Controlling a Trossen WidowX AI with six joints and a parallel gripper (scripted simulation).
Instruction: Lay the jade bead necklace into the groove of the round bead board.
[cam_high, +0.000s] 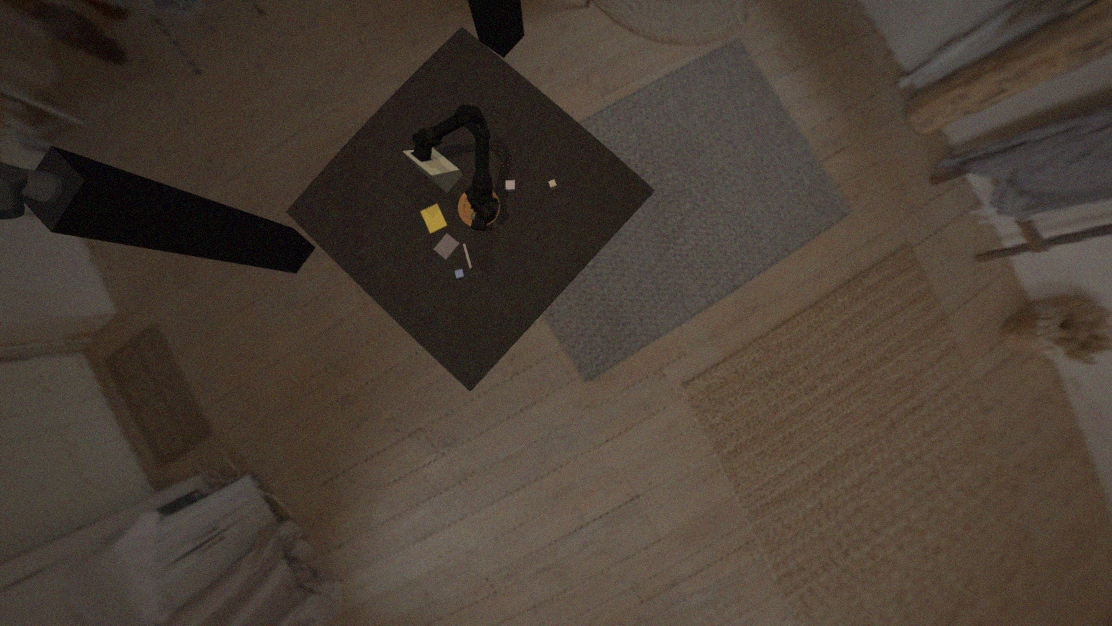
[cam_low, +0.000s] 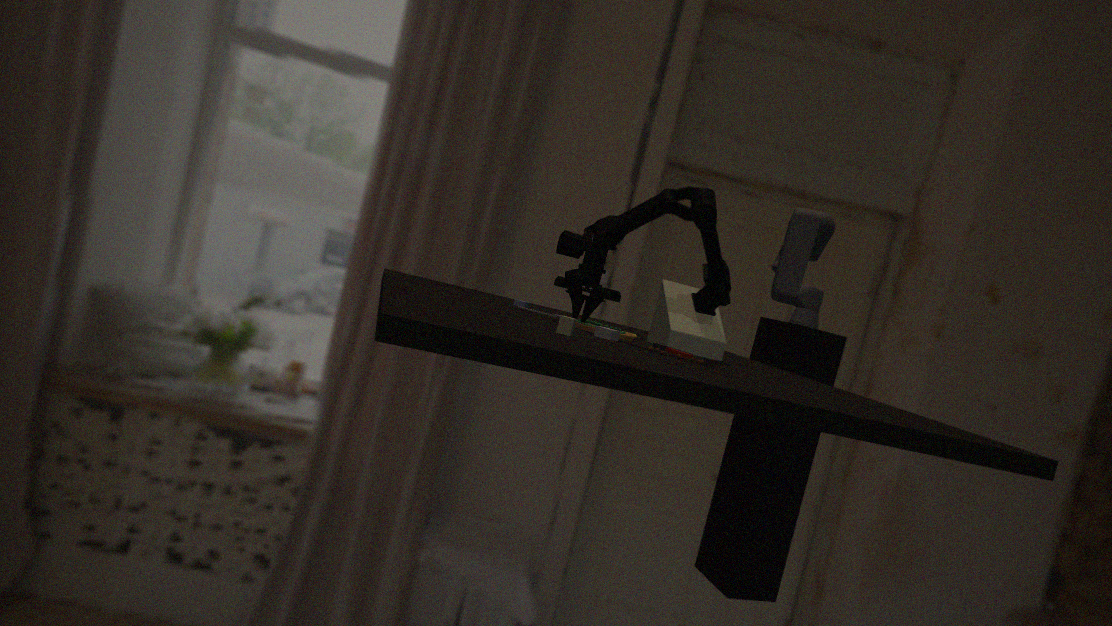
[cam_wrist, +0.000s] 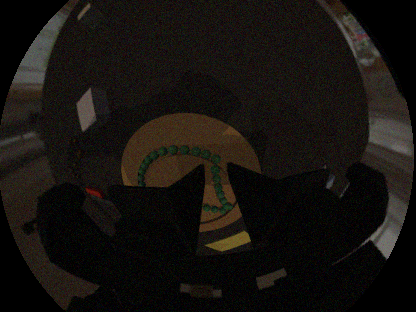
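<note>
The round bead board lies 6 cm behind my gripper tip, 1 cm to the left of it and 1 cm below it. The rest, counted from my gripper tip: white stick 5 cm ahead, 20 cm to the right, 1 cm below; grey-white block 18 cm to the left; grey square 6 cm behind, 23 cm to the right, 1 cm below.
</note>
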